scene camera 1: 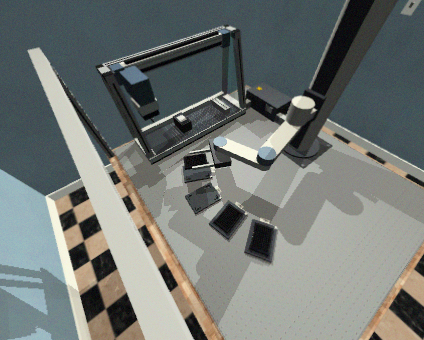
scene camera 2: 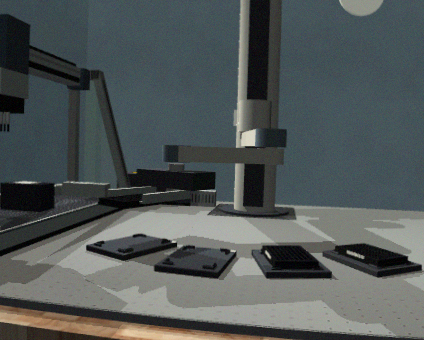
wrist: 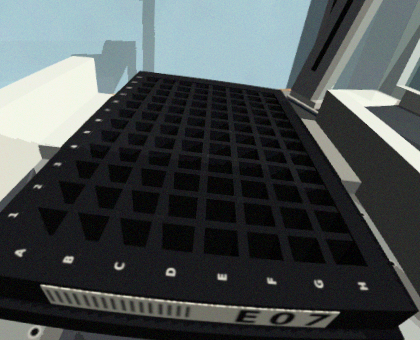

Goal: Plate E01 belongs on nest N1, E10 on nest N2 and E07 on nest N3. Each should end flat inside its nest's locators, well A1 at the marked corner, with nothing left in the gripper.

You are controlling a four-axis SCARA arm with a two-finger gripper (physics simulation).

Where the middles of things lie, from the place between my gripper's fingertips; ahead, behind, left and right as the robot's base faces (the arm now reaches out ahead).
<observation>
The nest N3 (scene camera 2: 141,246) lies 20 mm behind my hand, 10 mm to the left of it and 110 mm below it. The rest, counted from my hand: black plate E07 (wrist: 183,201): 20 mm behind, 10 mm to the left, 10 mm below; out nest (scene camera 2: 190,261): 50 mm ahead, 170 mm to the left, 110 mm below; nest N2 (scene camera 2: 260,259): 20 mm ahead, 350 mm to the left, 110 mm below.
</observation>
